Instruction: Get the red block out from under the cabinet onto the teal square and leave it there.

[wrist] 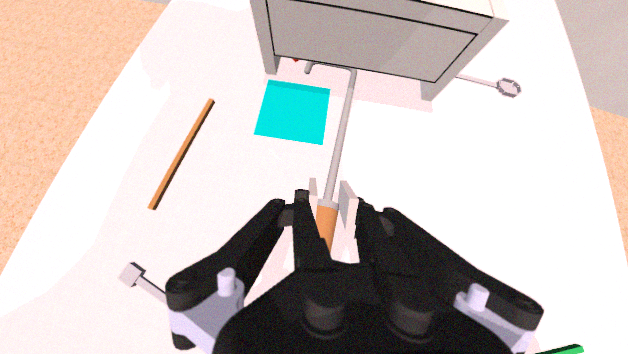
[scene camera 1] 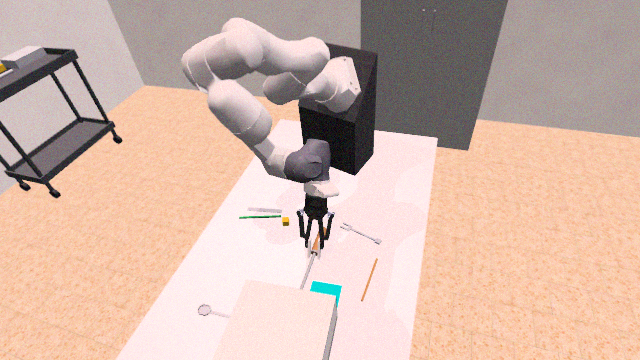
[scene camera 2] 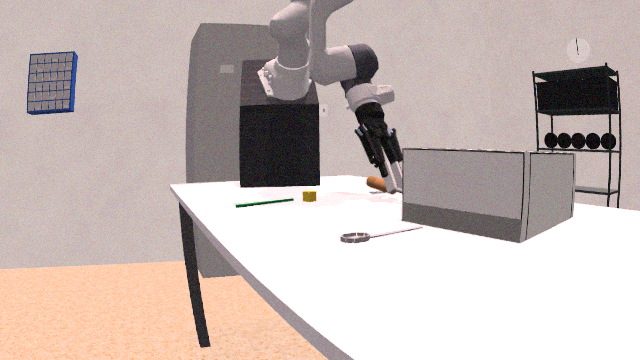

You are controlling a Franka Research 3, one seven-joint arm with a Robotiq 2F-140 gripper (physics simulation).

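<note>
My gripper (scene camera 1: 314,249) (scene camera 2: 393,186) (wrist: 326,191) is shut on the orange handle of a grey hook tool (scene camera 1: 320,238) (scene camera 2: 375,183) (wrist: 326,223), low over the table. Its rod runs past the teal square to the cabinet (scene camera 1: 285,320) (scene camera 2: 462,185) (wrist: 360,37). In the wrist view the rod bends left at the cabinet's lower front edge, and the short hook tip points back out. A sliver of the red block (wrist: 296,60) shows under that edge, just left of the hook tip; the rest is hidden. The teal square (scene camera 1: 326,288) (wrist: 292,112) lies in front of the cabinet, left of the rod in the wrist view.
An orange stick (scene camera 1: 369,280) (wrist: 182,154) lies beyond the teal square from the rod. A ring-ended tool (scene camera 1: 204,310) (scene camera 2: 355,237) (wrist: 508,87) lies beside the cabinet. A yellow cube (scene camera 1: 285,221) (scene camera 2: 309,196), a green stick (scene camera 1: 260,217) (scene camera 2: 264,202) and a grey wrench-like tool (scene camera 1: 361,233) lie nearer the arm's base.
</note>
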